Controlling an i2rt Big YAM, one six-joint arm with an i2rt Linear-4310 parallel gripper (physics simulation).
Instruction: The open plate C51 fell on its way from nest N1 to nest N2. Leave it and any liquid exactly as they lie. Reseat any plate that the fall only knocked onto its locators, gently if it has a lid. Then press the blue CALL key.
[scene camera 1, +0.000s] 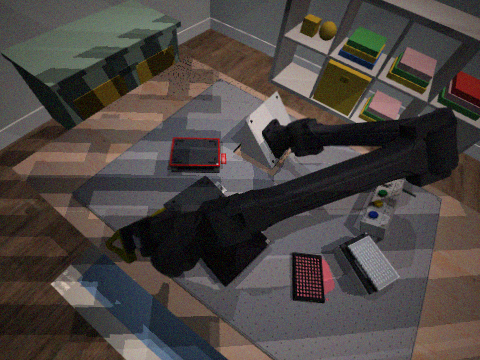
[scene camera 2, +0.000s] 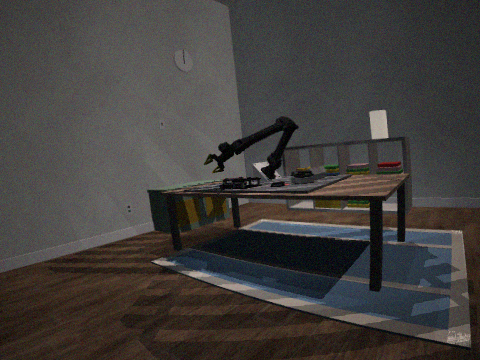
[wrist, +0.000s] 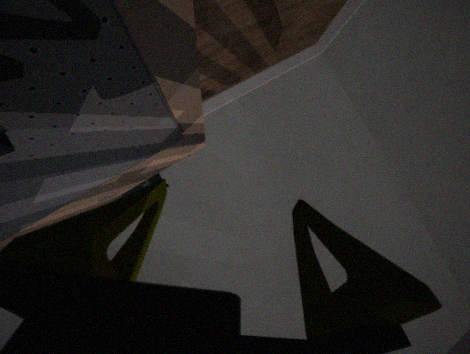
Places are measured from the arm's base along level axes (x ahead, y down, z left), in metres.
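Pixels of known places: gripper, fingertip midpoint: (scene camera 1: 124, 235) (scene camera 2: 208, 168) (wrist: 232, 196); arm's base at its link origin: (scene camera 1: 274, 139) (scene camera 2: 267, 173).
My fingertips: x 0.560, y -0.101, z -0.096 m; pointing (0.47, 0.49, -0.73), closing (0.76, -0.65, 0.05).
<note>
For each thing: its top centre in the pictures, then the offset to it from my fingertips. "pt": a spot on its surface instead. Level surfaces: height alone.
- open plate with red wells, top centre: (scene camera 1: 308, 276) dz +0.415, dx -0.217, dy +0.138 m
- pink liquid patch at a spot on its surface: (scene camera 1: 328, 276) pt dz +0.467, dx -0.255, dy +0.151 m
- white plate at its top centre: (scene camera 1: 375, 260) dz +0.534, dx -0.333, dy +0.064 m
- black nest at a spot on its surface: (scene camera 1: 354, 263) pt dz +0.499, dx -0.308, dy +0.097 m
- blue key at a spot on its surface: (scene camera 1: 373, 215) pt dz +0.496, dx -0.475, dy +0.082 m
- grey key box at its top centre: (scene camera 1: 390, 199) (scene camera 2: 314, 167) dz +0.523, dx -0.554, dy +0.068 m
- dark square unit at its top centre: (scene camera 1: 234, 244) (scene camera 2: 246, 178) dz +0.198, dx -0.156, dy +0.092 m
- red-rimmed dark unit at its top centre: (scene camera 1: 195, 150) dz -0.092, dx -0.344, dy +0.106 m
- mat at its surface level: dy +0.152 m
My gripper (scene camera 1: 123, 233) (scene camera 2: 212, 165) (wrist: 232, 196) is open and empty, held above the table's left front edge. The open plate with red wells (scene camera 1: 308, 277) lies on the mat beside a pink liquid patch (scene camera 1: 328, 276). To its right, a white plate (scene camera 1: 374, 262) sits tilted on a black nest (scene camera 1: 354, 263). The blue key (scene camera 1: 373, 215) is on the grey key box (scene camera 1: 372, 228), below yellow and green keys. A dark square unit (scene camera 1: 232, 260) and another dark unit (scene camera 1: 192, 194) are partly hidden by the arm. I cannot read which nest is N1 or N2.
A red-rimmed dark unit (scene camera 1: 196, 154) lies at the mat's left. A tilted white panel (scene camera 1: 260, 122) stands by the arm base. The arm crosses above the mat (scene camera 1: 280, 330). A green cabinet (scene camera 1: 95, 42) and a shelf unit (scene camera 1: 425, 10) stand beyond the table.
</note>
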